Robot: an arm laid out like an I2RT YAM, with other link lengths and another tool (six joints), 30 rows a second.
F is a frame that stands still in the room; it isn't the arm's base.
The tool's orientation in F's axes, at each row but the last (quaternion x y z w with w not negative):
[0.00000 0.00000 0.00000 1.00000]
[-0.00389 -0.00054 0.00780 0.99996]
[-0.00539 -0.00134 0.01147 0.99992]
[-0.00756 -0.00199 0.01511 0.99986]
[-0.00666 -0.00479 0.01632 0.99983]
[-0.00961 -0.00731 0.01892 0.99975]
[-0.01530 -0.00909 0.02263 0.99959]
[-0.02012 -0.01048 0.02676 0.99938]
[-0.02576 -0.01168 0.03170 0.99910]
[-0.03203 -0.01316 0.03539 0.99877]
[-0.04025 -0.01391 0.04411 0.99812]
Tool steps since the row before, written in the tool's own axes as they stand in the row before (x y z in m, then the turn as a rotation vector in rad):
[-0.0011 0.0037 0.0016 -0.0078 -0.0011 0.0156]
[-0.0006 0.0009 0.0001 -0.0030 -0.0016 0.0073]
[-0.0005 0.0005 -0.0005 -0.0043 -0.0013 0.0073]
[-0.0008 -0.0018 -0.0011 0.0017 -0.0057 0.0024]
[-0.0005 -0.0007 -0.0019 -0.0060 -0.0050 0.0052]
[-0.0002 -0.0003 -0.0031 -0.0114 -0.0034 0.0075]
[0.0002 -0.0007 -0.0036 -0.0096 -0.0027 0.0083]
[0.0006 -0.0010 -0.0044 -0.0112 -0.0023 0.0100]
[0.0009 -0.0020 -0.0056 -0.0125 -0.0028 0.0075]
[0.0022 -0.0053 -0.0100 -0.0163 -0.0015 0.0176]
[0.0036 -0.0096 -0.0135 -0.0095 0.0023 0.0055]
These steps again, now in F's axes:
[-0.0011 0.0037 0.0016 -0.0078 -0.0011 0.0156]
[-0.0006 0.0009 0.0001 -0.0030 -0.0016 0.0073]
[-0.0005 0.0005 -0.0005 -0.0043 -0.0013 0.0073]
[-0.0007 -0.0018 -0.0011 0.0019 -0.0056 0.0025]
[-0.0005 -0.0007 -0.0019 -0.0059 -0.0051 0.0052]
[-0.0001 -0.0004 -0.0031 -0.0114 -0.0037 0.0074]
[0.0003 -0.0008 -0.0036 -0.0096 -0.0029 0.0082]
[0.0007 -0.0011 -0.0043 -0.0113 -0.0025 0.0099]
[0.0012 -0.0022 -0.0055 -0.0125 -0.0032 0.0074]
[0.0028 -0.0057 -0.0096 -0.0167 -0.0015 0.0173]
[0.0048 -0.0103 -0.0126 -0.0098 0.0019 0.0051]

